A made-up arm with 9 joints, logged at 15 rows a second.
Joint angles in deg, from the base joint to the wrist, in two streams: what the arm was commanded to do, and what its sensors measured. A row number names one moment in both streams.
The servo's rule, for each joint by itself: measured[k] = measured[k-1] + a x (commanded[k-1-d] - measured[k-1]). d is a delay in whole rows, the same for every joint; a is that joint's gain. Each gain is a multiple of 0.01, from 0.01 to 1. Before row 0 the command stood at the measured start. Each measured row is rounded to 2 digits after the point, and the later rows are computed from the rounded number. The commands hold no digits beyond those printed.
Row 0, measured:
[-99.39, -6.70, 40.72, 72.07, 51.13, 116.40, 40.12, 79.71, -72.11]
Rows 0 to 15, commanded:
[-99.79, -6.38, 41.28, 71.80, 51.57, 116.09, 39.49, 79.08, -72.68]
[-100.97, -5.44, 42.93, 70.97, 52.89, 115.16, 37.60, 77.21, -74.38]
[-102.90, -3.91, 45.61, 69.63, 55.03, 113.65, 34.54, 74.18, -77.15]
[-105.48, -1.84, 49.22, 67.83, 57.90, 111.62, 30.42, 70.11, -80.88]
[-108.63, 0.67, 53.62, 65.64, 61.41, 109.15, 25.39, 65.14, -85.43]
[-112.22, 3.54, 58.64, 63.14, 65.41, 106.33, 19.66, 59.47, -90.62]
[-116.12, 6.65, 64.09, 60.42, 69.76, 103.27, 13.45, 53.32, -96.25]
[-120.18, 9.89, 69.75, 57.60, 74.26, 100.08, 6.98, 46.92, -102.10]
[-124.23, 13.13, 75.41, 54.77, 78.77, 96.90, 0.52, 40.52, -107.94]
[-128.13, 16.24, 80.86, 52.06, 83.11, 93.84, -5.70, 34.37, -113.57]
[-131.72, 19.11, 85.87, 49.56, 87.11, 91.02, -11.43, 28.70, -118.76]
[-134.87, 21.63, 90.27, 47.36, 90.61, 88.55, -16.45, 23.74, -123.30]
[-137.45, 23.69, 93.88, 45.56, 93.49, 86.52, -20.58, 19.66, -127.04]
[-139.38, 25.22, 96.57, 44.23, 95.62, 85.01, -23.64, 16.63, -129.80]
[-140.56, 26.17, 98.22, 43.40, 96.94, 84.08, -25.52, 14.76, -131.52]
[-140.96, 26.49, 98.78, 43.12, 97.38, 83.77, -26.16, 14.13, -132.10]
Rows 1 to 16, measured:
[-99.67, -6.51, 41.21, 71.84, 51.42, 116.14, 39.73, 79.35, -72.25]
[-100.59, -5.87, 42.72, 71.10, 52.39, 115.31, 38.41, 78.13, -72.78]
[-102.23, -4.69, 45.26, 69.85, 54.13, 113.90, 36.01, 75.88, -73.87]
[-104.54, -2.98, 48.74, 68.13, 56.62, 111.96, 32.54, 72.59, -75.62]
[-107.44, -0.79, 53.03, 66.01, 59.78, 109.57, 28.11, 68.34, -78.07]
[-110.83, 1.81, 57.97, 63.57, 63.50, 106.82, 22.87, 63.28, -81.21]
[-114.59, 4.71, 63.36, 60.89, 67.63, 103.80, 17.03, 57.60, -84.97]
[-118.56, 7.82, 68.98, 58.09, 72.01, 100.64, 10.80, 51.51, -89.25]
[-122.59, 11.01, 74.64, 55.27, 76.47, 97.46, 4.43, 45.25, -93.92]
[-126.52, 14.15, 80.11, 52.54, 80.85, 94.38, -1.85, 39.05, -98.83]
[-130.21, 17.13, 85.18, 50.01, 84.98, 91.52, -7.79, 33.15, -103.81]
[-133.52, 19.83, 89.66, 47.76, 88.70, 89.00, -13.16, 27.79, -108.68]
[-136.31, 22.15, 93.37, 45.89, 91.86, 86.89, -17.76, 23.16, -113.27]
[-138.49, 23.99, 96.19, 44.48, 94.34, 85.29, -21.41, 19.44, -117.40]
[-139.96, 25.30, 97.98, 43.56, 96.06, 84.26, -23.96, 16.77, -120.93]
[-140.67, 26.01, 98.68, 43.19, 96.93, 83.84, -25.32, 15.27, -123.72]
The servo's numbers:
d 0
a 0.71 0.60 0.88 0.85 0.66 0.85 0.62 0.57 0.25

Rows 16 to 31, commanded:
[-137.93, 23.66, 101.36, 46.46, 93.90, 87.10, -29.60, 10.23, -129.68]
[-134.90, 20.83, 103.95, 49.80, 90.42, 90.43, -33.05, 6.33, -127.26]
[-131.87, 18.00, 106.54, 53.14, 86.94, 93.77, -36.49, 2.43, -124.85]
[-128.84, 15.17, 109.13, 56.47, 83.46, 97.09, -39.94, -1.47, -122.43]
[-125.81, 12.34, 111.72, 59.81, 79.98, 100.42, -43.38, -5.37, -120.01]
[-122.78, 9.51, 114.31, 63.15, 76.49, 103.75, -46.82, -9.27, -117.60]
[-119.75, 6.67, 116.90, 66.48, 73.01, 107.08, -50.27, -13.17, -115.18]
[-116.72, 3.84, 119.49, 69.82, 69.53, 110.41, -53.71, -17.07, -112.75]
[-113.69, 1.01, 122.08, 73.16, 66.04, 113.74, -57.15, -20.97, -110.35]
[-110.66, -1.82, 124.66, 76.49, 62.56, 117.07, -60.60, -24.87, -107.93]
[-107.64, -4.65, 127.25, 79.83, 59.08, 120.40, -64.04, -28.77, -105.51]
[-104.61, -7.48, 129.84, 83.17, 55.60, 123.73, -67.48, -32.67, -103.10]
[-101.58, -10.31, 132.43, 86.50, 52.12, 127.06, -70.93, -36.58, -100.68]
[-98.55, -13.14, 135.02, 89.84, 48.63, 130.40, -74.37, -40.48, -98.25]
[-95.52, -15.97, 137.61, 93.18, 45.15, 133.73, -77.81, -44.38, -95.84]
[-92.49, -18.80, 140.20, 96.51, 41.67, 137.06, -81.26, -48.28, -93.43]
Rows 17 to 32, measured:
[-138.72, 24.60, 101.04, 45.97, 94.93, 86.61, -27.97, 12.40, -125.21]
[-136.01, 22.34, 103.60, 49.23, 91.95, 89.86, -31.12, 8.94, -125.72]
[-133.07, 19.74, 106.19, 52.55, 88.64, 93.18, -34.45, 5.23, -125.50]
[-130.07, 17.00, 108.78, 55.88, 85.22, 96.50, -37.85, 1.41, -124.73]
[-127.05, 14.20, 111.37, 59.22, 81.76, 99.83, -41.28, -2.45, -123.55]
[-124.02, 11.39, 113.96, 62.56, 78.28, 103.16, -44.71, -6.34, -122.06]
[-120.99, 8.56, 116.55, 65.89, 74.80, 106.49, -48.16, -10.23, -120.34]
[-117.96, 5.73, 119.14, 69.23, 71.32, 109.82, -51.60, -14.13, -118.44]
[-114.93, 2.90, 121.73, 72.57, 67.84, 113.15, -55.04, -18.03, -116.42]
[-111.90, 0.07, 124.31, 75.90, 64.36, 116.48, -58.49, -21.93, -114.30]
[-108.88, -2.76, 126.90, 79.24, 60.88, 119.81, -61.93, -25.83, -112.10]
[-105.85, -5.59, 129.49, 82.58, 57.40, 123.14, -65.37, -29.73, -109.85]
[-102.82, -8.42, 132.08, 85.91, 53.92, 126.47, -68.82, -33.63, -107.56]
[-99.79, -11.25, 134.67, 89.25, 50.43, 129.81, -72.26, -37.53, -105.23]
[-96.76, -14.08, 137.26, 92.59, 46.95, 133.14, -75.70, -41.43, -102.88]
[-93.73, -16.91, 139.85, 95.92, 43.47, 136.47, -79.15, -45.33, -100.52]

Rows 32 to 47, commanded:
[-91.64, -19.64, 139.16, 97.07, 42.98, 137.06, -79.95, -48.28, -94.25]
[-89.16, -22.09, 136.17, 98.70, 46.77, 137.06, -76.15, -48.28, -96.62]
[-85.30, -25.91, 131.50, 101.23, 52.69, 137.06, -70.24, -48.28, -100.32]
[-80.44, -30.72, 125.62, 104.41, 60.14, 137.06, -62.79, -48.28, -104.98]
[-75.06, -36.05, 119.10, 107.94, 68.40, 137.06, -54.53, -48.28, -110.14]
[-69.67, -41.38, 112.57, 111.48, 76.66, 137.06, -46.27, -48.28, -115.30]
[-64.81, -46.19, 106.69, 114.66, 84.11, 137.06, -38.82, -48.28, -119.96]
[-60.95, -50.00, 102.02, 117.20, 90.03, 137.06, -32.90, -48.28, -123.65]
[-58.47, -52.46, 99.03, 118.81, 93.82, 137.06, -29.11, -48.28, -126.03]
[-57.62, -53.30, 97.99, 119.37, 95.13, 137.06, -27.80, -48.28, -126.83]
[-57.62, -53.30, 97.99, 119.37, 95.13, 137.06, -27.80, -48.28, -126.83]
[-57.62, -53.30, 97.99, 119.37, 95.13, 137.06, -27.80, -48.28, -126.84]
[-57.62, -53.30, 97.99, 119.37, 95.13, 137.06, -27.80, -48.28, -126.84]
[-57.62, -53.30, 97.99, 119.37, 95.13, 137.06, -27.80, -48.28, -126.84]
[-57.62, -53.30, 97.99, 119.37, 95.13, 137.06, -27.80, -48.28, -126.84]
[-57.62, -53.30, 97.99, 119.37, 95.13, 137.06, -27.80, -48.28, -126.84]
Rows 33 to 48, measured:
[-92.25, -18.55, 139.24, 96.90, 43.15, 136.97, -79.65, -47.01, -98.95]
[-90.06, -20.67, 136.54, 98.43, 45.54, 137.05, -77.48, -47.73, -98.37]
[-86.68, -23.81, 132.10, 100.81, 50.26, 137.06, -72.99, -48.04, -98.86]
[-82.25, -27.96, 126.40, 103.87, 56.78, 137.06, -66.67, -48.18, -100.39]
[-77.15, -32.81, 119.98, 107.33, 64.45, 137.06, -59.14, -48.24, -102.83]
[-71.84, -37.95, 113.46, 110.86, 72.51, 137.06, -51.16, -48.26, -105.95]
[-66.85, -42.89, 107.50, 114.09, 80.17, 137.06, -43.51, -48.27, -109.45]
[-62.66, -47.16, 102.68, 116.73, 86.68, 137.06, -36.93, -48.28, -113.00]
[-59.69, -50.34, 99.47, 118.50, 91.39, 137.06, -32.08, -48.28, -116.26]
[-58.22, -52.12, 98.17, 119.24, 93.86, 137.06, -29.43, -48.28, -118.90]
[-57.79, -52.83, 98.01, 119.35, 94.70, 137.06, -28.42, -48.28, -120.88]
[-57.67, -53.11, 97.99, 119.37, 94.98, 137.06, -28.04, -48.28, -122.37]
[-57.63, -53.22, 97.99, 119.37, 95.08, 137.06, -27.89, -48.28, -123.49]
[-57.62, -53.27, 97.99, 119.37, 95.11, 137.06, -27.83, -48.28, -124.33]
[-57.62, -53.29, 97.99, 119.37, 95.12, 137.06, -27.81, -48.28, -124.96]
[-57.62, -53.30, 97.99, 119.37, 95.13, 137.06, -27.80, -48.28, -125.43]

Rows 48 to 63, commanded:
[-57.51, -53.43, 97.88, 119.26, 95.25, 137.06, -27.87, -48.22, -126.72]
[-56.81, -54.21, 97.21, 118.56, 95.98, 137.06, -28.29, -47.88, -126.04]
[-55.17, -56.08, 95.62, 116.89, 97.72, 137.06, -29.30, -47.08, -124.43]
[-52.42, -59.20, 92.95, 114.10, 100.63, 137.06, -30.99, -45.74, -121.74]
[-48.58, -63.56, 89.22, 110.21, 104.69, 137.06, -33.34, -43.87, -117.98]
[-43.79, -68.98, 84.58, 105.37, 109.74, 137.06, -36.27, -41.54, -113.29]
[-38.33, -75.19, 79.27, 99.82, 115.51, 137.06, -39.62, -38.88, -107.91]
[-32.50, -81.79, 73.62, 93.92, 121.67, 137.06, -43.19, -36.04, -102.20]
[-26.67, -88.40, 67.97, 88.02, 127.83, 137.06, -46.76, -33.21, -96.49]
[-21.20, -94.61, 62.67, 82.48, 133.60, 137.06, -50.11, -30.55, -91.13]
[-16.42, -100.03, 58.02, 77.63, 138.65, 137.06, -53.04, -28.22, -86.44]
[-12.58, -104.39, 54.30, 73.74, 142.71, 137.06, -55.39, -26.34, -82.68]
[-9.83, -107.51, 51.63, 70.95, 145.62, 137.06, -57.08, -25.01, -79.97]
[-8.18, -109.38, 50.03, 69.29, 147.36, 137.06, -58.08, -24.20, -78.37]
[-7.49, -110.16, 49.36, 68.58, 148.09, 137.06, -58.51, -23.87, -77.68]
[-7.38, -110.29, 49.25, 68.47, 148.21, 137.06, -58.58, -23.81, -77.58]
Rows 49 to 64, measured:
[-57.54, -53.38, 97.89, 119.28, 95.21, 137.06, -27.84, -48.25, -125.75]
[-57.02, -53.88, 97.29, 118.67, 95.72, 137.06, -28.12, -48.04, -125.82]
[-55.71, -55.20, 95.82, 117.16, 97.04, 137.06, -28.85, -47.49, -125.47]
[-53.37, -57.60, 93.29, 114.56, 99.41, 137.06, -30.18, -46.49, -124.54]
[-49.97, -61.18, 89.71, 110.86, 102.89, 137.06, -32.14, -45.00, -122.90]
[-45.58, -65.86, 85.20, 106.19, 107.41, 137.06, -34.70, -43.03, -120.50]
[-40.43, -71.46, 79.98, 100.78, 112.76, 137.06, -37.75, -40.66, -117.35]
[-34.80, -77.66, 74.38, 94.95, 118.64, 137.06, -41.12, -38.03, -113.56]
[-29.03, -84.10, 68.74, 89.06, 124.71, 137.06, -44.62, -35.28, -109.29]
[-23.47, -90.41, 63.40, 83.47, 130.58, 137.06, -48.02, -32.58, -104.75]
[-18.46, -96.18, 58.67, 78.51, 135.91, 137.06, -51.13, -30.09, -100.17]
[-14.29, -101.11, 54.82, 74.46, 140.40, 137.06, -53.77, -27.95, -95.80]
[-11.12, -104.95, 52.01, 71.48, 143.85, 137.06, -55.82, -26.27, -91.84]
[-9.03, -107.61, 50.27, 69.62, 146.17, 137.06, -57.22, -25.09, -88.47]
[-7.94, -109.14, 49.47, 68.74, 147.44, 137.06, -58.02, -24.39, -85.77]
[-7.54, -109.83, 49.28, 68.51, 147.95, 137.06, -58.37, -24.06, -83.72]

